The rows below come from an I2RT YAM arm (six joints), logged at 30 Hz.
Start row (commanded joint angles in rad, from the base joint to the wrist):
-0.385 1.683 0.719 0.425 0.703 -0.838
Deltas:
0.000 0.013 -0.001 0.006 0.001 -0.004
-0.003 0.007 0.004 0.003 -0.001 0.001
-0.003 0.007 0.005 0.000 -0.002 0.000
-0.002 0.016 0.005 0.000 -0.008 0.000
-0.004 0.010 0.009 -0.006 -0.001 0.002
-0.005 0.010 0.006 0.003 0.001 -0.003
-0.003 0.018 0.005 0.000 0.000 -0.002
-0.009 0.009 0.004 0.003 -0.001 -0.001
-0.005 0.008 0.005 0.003 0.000 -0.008
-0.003 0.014 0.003 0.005 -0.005 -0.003
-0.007 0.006 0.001 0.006 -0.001 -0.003
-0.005 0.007 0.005 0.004 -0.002 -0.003
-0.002 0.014 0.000 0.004 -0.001 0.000
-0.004 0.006 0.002 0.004 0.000 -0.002
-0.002 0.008 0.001 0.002 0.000 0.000
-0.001 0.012 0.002 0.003 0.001 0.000
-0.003 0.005 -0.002 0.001 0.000 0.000
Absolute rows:
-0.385 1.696 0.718 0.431 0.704 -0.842
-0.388 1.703 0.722 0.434 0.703 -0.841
-0.391 1.710 0.727 0.434 0.701 -0.841
-0.393 1.726 0.732 0.434 0.693 -0.841
-0.397 1.736 0.741 0.428 0.692 -0.839
-0.402 1.746 0.747 0.431 0.693 -0.842
-0.405 1.764 0.752 0.431 0.693 -0.844
-0.414 1.773 0.756 0.434 0.692 -0.845
-0.419 1.781 0.761 0.437 0.692 -0.853
-0.422 1.795 0.764 0.442 0.687 -0.856
-0.429 1.801 0.765 0.448 0.686 -0.859
-0.434 1.808 0.770 0.452 0.684 -0.862
-0.436 1.822 0.770 0.456 0.683 -0.862
-0.440 1.828 0.772 0.460 0.683 -0.864
-0.442 1.836 0.773 0.462 0.683 -0.864
-0.443 1.848 0.775 0.465 0.684 -0.864
-0.446 1.853 0.773 0.466 0.684 -0.864

